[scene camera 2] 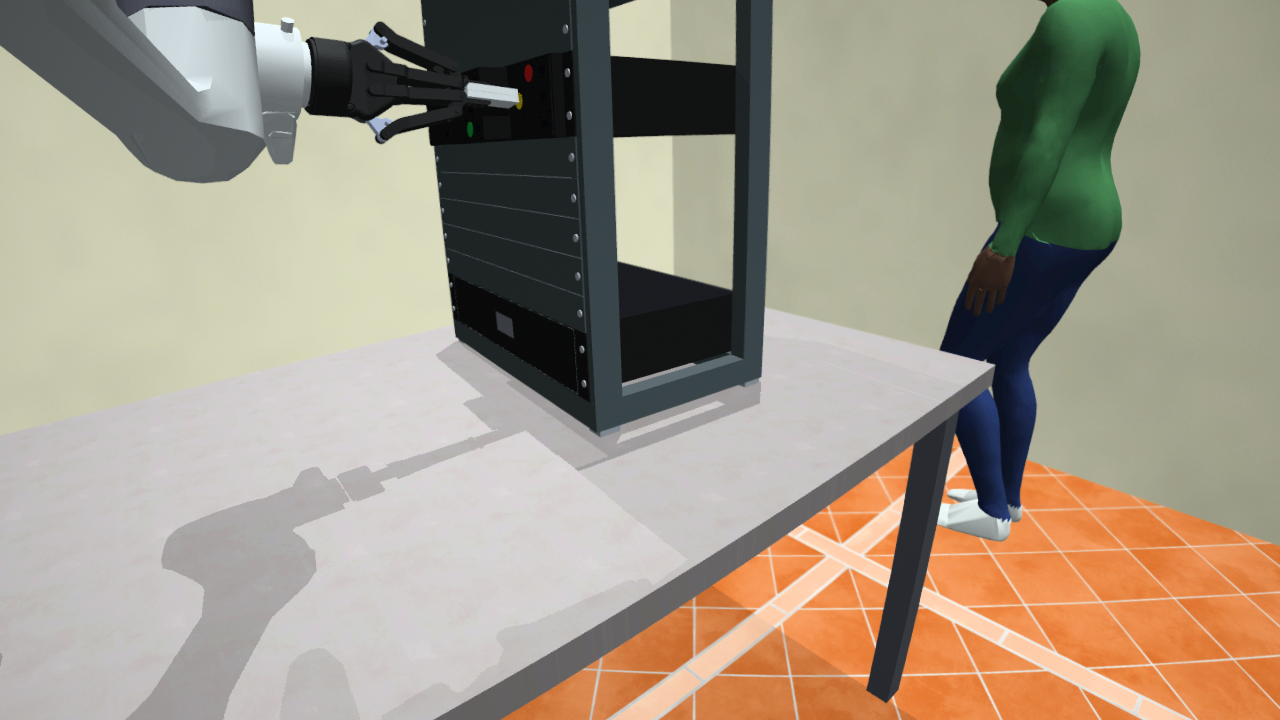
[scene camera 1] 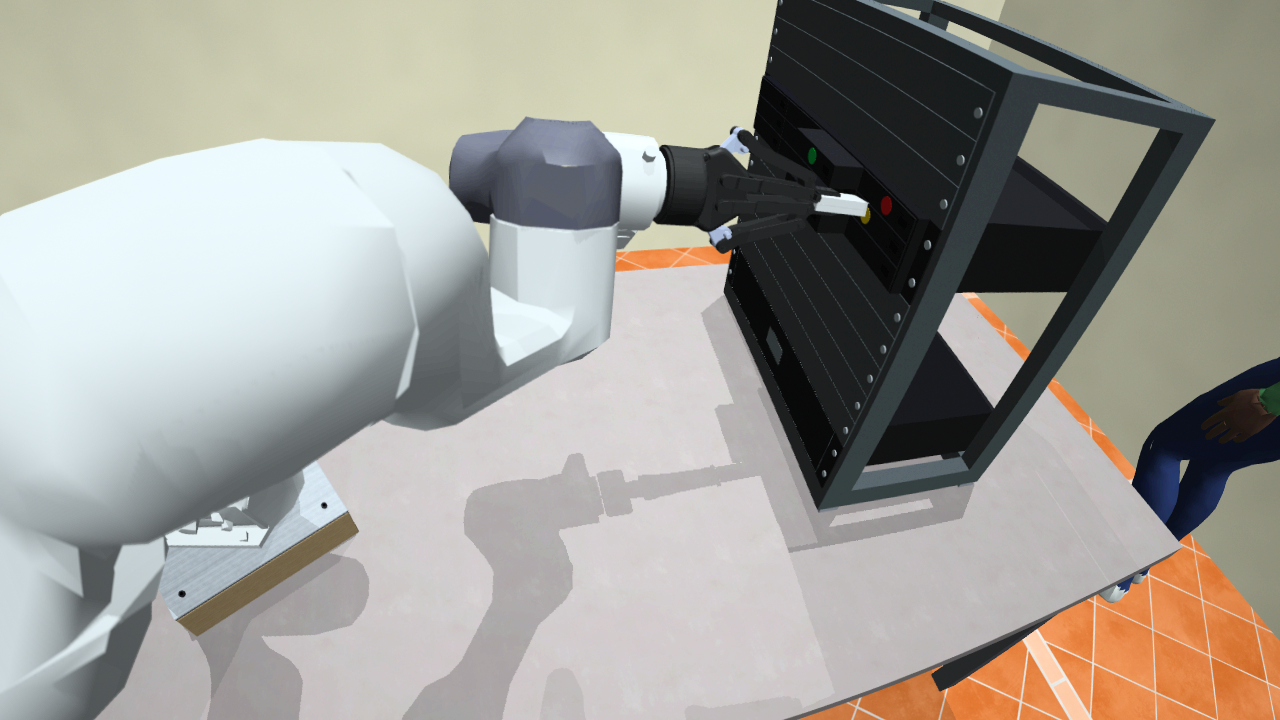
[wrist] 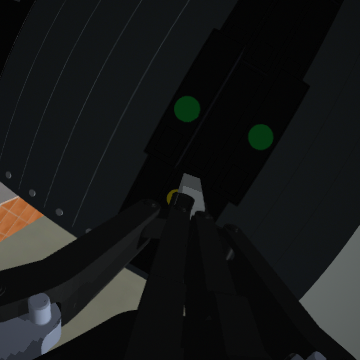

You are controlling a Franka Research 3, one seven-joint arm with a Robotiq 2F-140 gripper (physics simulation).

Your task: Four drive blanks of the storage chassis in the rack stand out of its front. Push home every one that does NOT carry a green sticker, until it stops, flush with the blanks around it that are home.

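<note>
The gripper (scene camera 1: 842,205) (scene camera 2: 493,94) (wrist: 193,192) is shut and empty. Its pale fingertips are at the face of the yellow-stickered blank (scene camera 1: 865,216) (scene camera 2: 519,101) (wrist: 172,196) and cover part of it; a touch cannot be told for sure. That blank looks about level with the chassis front. The red-stickered blank (scene camera 1: 886,205) (scene camera 2: 528,72) also looks flush; its sticker does not show in the wrist view. One green-stickered blank (scene camera 1: 811,155) (wrist: 260,137) stands out at the upper row. Another green-stickered blank (scene camera 2: 469,129) (wrist: 187,109) stands out at the lower row, behind the fingers in scene camera 1.
The rack (scene camera 1: 930,295) (scene camera 2: 597,268) stands on the table (scene camera 1: 662,376) (scene camera 2: 375,385), with dark panels above and below the chassis. A dark unit (scene camera 1: 935,429) (scene camera 2: 675,335) sits at its bottom. A person (scene camera 2: 1065,134) stands beyond the table.
</note>
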